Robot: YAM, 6 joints.
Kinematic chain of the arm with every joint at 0, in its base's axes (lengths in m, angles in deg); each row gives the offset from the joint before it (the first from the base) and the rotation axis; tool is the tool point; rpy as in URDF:
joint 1: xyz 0 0 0.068 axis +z
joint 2: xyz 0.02 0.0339 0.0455 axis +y
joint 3: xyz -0.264 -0.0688 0 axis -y
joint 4: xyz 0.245 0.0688 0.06 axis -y
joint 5: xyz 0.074 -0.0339 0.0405 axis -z
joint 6: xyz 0.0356 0 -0.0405 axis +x
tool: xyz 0 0 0 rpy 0 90 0
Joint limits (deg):
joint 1: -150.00..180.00
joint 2: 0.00..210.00
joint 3: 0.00..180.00
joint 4: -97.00..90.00
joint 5: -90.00..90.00
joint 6: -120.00..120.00
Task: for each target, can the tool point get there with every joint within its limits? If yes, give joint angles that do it. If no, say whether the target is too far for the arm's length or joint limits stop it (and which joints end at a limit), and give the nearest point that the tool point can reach.
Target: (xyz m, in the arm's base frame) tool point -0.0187 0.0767 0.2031
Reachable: yes | joints 81.02 19.51 22.30 -52.43 -58.86 14.61
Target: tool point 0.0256 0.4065 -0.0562
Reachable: yes | joints 84.01 149.59 62.99 50.29 -28.39 -17.47
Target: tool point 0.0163 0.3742 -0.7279
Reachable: no: too far | nearest point 0.0136 0.3116 -0.3748 | short by 0.359 m
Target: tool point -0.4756 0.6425 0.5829
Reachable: no: too far | nearest point -0.3309 0.4470 0.4364 | short by 0.284 m
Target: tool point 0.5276 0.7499 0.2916
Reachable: no: too far | nearest point 0.3647 0.5184 0.2354 | short by 0.289 m
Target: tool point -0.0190 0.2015 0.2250
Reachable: yes | joints 88.27 54.11 25.52 6.19 -44.72 84.86
